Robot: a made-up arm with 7 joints.
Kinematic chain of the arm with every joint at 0, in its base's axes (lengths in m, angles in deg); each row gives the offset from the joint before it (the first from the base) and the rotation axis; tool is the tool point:
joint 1: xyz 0 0 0.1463 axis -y
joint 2: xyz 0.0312 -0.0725 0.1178 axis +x
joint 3: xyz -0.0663 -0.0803 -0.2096 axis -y
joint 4: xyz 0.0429 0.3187 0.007 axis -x
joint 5: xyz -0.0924 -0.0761 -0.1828 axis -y
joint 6: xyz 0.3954 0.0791 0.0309 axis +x
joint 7: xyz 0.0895 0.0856 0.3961 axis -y
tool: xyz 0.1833 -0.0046 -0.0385
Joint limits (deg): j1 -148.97..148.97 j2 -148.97..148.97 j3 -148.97..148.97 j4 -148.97..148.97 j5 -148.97..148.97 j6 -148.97..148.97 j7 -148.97..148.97
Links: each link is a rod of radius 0.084 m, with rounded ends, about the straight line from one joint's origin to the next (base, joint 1, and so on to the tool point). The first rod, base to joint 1, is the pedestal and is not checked.
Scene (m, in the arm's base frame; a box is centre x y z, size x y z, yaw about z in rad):
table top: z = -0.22
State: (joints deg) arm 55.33 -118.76 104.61 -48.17 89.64 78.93 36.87
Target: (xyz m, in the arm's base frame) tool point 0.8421 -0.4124 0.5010
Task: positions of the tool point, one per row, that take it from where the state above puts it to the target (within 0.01 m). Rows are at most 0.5 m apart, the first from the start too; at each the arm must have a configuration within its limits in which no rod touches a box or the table.
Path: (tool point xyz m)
1: -0.3268 -0.5468 0.7173
2: 0.0616 -0.6971 0.7563
3: 0.4939 -0.6492 0.6756
4: 0.8421 -0.4124 0.5010

